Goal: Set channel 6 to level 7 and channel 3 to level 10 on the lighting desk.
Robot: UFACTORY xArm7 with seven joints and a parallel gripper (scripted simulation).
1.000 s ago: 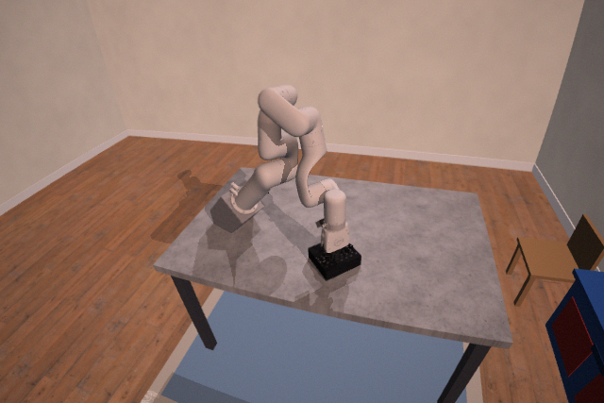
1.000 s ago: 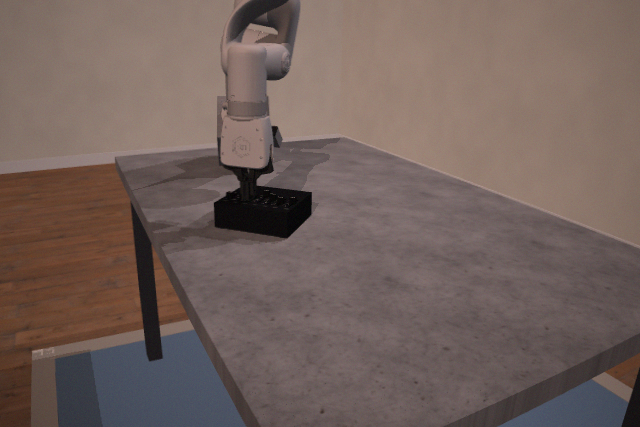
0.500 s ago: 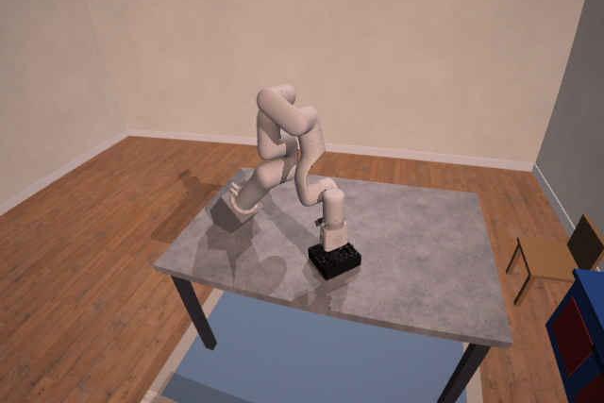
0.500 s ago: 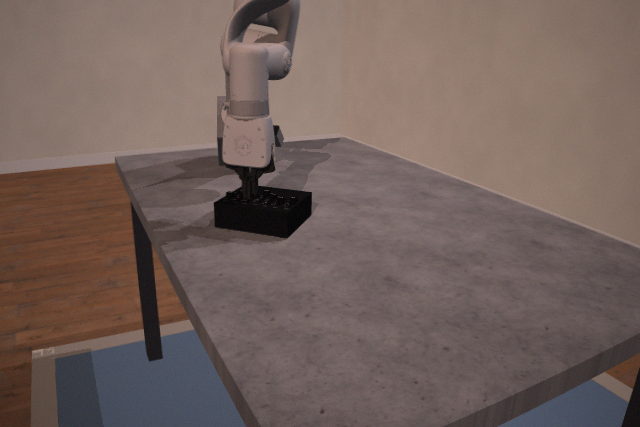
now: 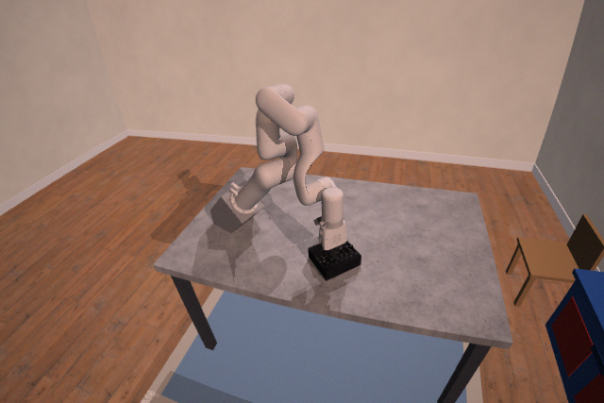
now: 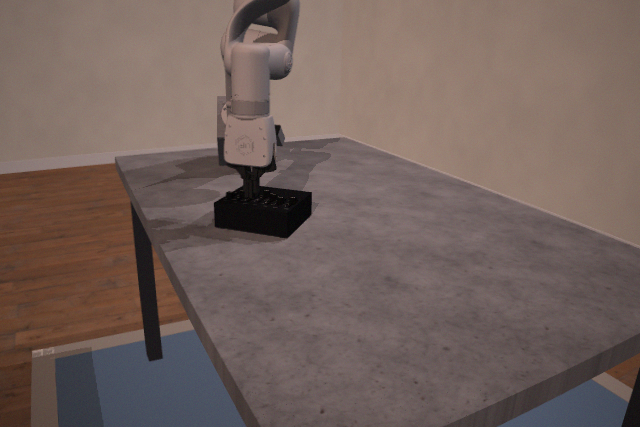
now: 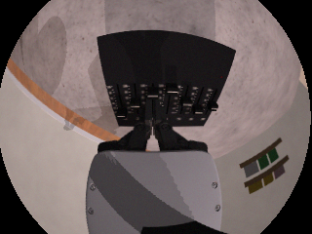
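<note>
Now: the fader cap 5 cm ahead of my hand, 4 cm to the left of it and 1 cm below it.
</note>
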